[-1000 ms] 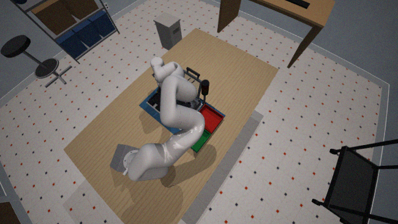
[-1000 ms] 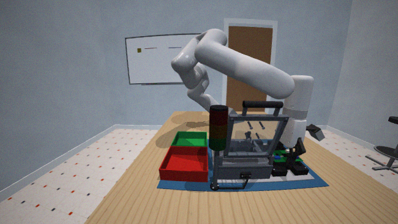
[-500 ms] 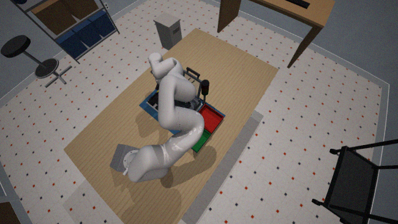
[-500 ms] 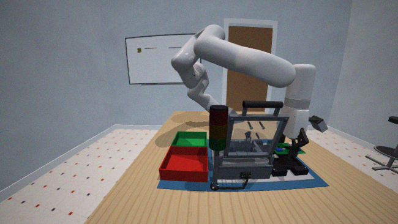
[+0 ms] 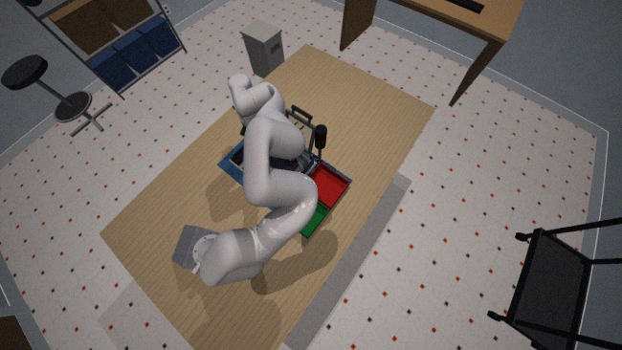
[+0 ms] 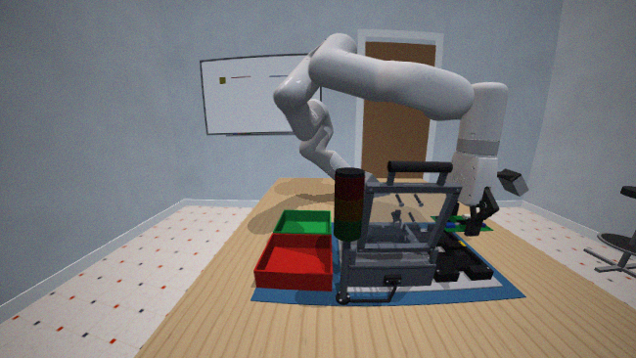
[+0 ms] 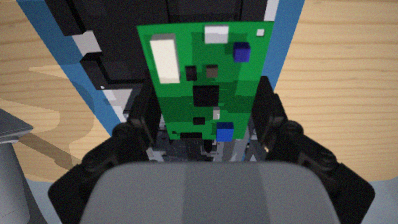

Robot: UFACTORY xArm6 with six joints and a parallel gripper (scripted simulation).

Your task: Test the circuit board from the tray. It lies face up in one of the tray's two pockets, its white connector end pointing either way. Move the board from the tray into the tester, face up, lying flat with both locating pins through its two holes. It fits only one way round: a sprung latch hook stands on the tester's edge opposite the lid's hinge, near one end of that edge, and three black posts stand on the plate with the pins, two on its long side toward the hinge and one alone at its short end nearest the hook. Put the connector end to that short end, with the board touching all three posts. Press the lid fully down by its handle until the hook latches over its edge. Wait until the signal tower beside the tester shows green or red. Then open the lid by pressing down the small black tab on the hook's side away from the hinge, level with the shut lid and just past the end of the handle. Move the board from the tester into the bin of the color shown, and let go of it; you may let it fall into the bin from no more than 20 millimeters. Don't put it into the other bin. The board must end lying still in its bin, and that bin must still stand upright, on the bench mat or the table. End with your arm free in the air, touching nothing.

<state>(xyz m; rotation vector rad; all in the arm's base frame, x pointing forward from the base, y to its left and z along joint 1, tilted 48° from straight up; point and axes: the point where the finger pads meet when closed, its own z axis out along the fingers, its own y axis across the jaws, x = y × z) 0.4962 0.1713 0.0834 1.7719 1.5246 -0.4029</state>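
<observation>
My gripper is now 15 cm to the left of the plate, 7 cm past it and 5 cm above it. From my hand the other things lie so: clear lid: 19 cm to the right, 6 cm above, 4 cm ahead; green circuit board: right at my hand; black latch hook: 13 cm behind, 8 cm to the right, 3 cm below.
</observation>
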